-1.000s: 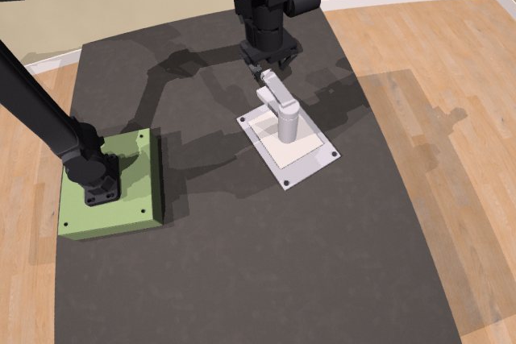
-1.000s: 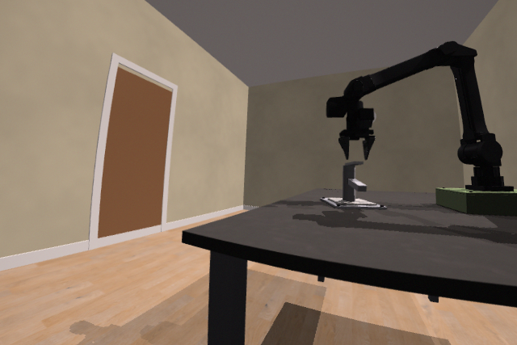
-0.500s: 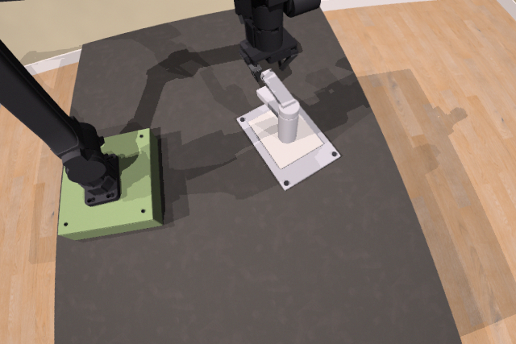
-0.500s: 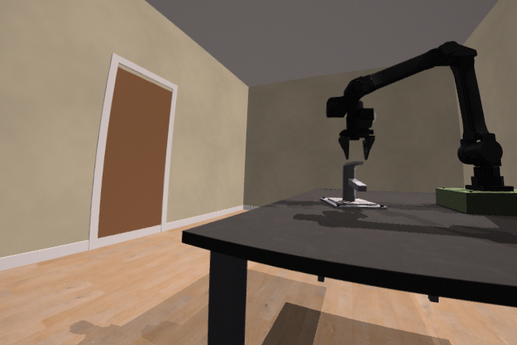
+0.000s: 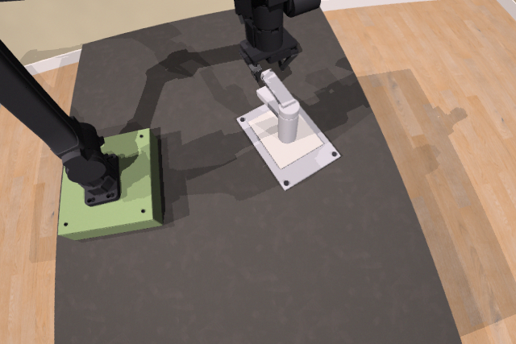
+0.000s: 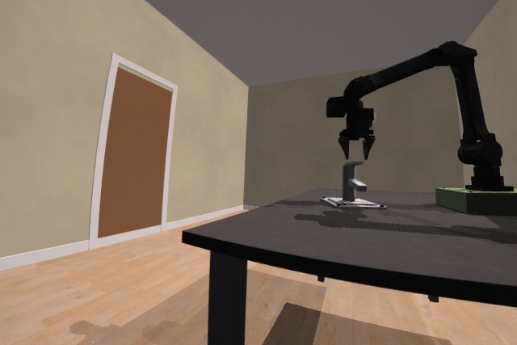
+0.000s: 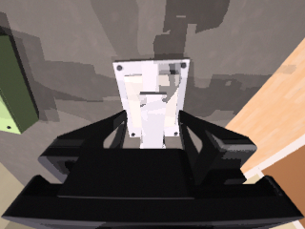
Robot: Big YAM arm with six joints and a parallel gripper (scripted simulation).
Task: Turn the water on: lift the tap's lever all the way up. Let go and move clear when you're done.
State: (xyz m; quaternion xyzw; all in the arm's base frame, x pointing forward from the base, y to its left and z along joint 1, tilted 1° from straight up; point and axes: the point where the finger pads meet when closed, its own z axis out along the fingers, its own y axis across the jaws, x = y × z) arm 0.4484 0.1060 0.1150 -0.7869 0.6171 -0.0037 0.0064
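Right now the lever is 30 mm to the right of my hand, 20 mm below it and 10 mm ahead of it. From my hand the other things lie so: grey tap 70 mm below, 60 mm to the right, 10 mm ahead.
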